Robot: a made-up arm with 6 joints. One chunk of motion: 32 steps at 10 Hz.
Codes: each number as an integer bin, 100 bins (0 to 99) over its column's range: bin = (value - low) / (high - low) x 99, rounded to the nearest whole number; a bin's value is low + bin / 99 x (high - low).
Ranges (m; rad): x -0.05..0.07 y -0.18..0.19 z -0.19..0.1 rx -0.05..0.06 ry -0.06..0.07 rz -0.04..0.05
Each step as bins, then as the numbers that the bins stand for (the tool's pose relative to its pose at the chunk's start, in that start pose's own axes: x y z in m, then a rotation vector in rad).
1 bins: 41 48 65 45 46 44
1 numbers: -0.0003 -0.0006 0.0004 0.0000 0.0004 0.0000
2 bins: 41 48 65 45 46 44
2 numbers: -0.0003 -0.0006 0.0004 0.0000 0.0004 0.0000
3 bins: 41 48 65 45 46 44
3 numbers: -0.0003 -0.0006 0.0004 0.0000 0.0004 0.0000
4 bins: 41 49 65 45 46 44
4 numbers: -0.0003 0.0031 0.0004 0.0000 0.0004 0.0000
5 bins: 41 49 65 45 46 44
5 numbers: -0.0003 0.0031 0.0004 0.0000 0.0004 0.0000
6 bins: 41 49 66 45 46 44
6 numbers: -0.0003 0.0031 0.0033 0.0000 0.0004 0.0000
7 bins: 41 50 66 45 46 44
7 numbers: -0.0003 0.0069 0.0033 0.0000 0.0004 0.0000
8 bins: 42 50 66 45 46 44
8 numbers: 0.0009 0.0069 0.0033 0.0000 0.0004 0.0000
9 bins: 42 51 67 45 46 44
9 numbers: 0.0009 0.0106 0.0063 0.0000 0.0004 0.0000
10 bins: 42 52 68 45 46 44
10 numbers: 0.0009 0.0143 0.0092 0.0000 0.0004 0.0000
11 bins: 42 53 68 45 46 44
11 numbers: 0.0009 0.0181 0.0092 0.0000 0.0004 0.0000
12 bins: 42 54 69 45 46 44
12 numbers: 0.0009 0.0218 0.0121 0.0000 0.0004 0.0000
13 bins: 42 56 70 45 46 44
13 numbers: 0.0009 0.0293 0.0151 0.0000 0.0004 0.0000
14 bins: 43 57 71 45 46 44
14 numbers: 0.0021 0.0330 0.0180 0.0000 0.0004 0.0000
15 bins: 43 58 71 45 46 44
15 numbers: 0.0021 0.0368 0.0180 0.0000 0.0004 0.0000
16 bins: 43 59 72 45 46 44
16 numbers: 0.0021 0.0405 0.0209 0.0000 0.0004 0.0000
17 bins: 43 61 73 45 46 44
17 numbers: 0.0021 0.0480 0.0238 0.0000 0.0004 0.0000
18 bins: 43 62 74 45 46 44
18 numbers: 0.0021 0.0517 0.0268 0.0000 0.0004 0.0000
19 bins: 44 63 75 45 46 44
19 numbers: 0.0033 0.0555 0.0297 0.0000 0.0004 0.0000
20 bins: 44 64 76 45 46 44
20 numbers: 0.0033 0.0592 0.0326 0.0000 0.0004 0.0000
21 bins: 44 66 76 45 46 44
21 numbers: 0.0033 0.0667 0.0326 0.0000 0.0004 0.0000
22 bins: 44 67 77 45 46 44
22 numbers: 0.0033 0.0704 0.0356 0.0000 0.0004 0.0000
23 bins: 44 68 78 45 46 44
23 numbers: 0.0033 0.0741 0.0385 0.0000 0.0004 0.0000
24 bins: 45 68 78 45 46 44
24 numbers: 0.0045 0.0741 0.0385 0.0000 0.0004 0.0000
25 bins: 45 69 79 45 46 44
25 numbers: 0.0045 0.0779 0.0414 0.0000 0.0004 0.0000
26 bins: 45 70 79 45 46 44
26 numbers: 0.0045 0.0816 0.0414 0.0000 0.0004 0.0000
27 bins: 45 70 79 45 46 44
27 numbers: 0.0045 0.0816 0.0414 0.0000 0.0004 0.0000
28 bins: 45 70 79 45 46 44
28 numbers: 0.0045 0.0816 0.0414 0.0000 0.0004 0.0000
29 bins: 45 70 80 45 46 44
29 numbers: 0.0045 0.0816 0.0443 0.0000 0.0004 0.0000
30 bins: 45 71 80 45 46 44
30 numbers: 0.0045 0.0854 0.0443 0.0000 0.0004 0.0000
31 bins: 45 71 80 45 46 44
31 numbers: 0.0045 0.0854 0.0443 0.0000 0.0004 0.0000
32 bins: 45 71 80 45 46 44
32 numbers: 0.0045 0.0854 0.0443 0.0000 0.0004 0.0000
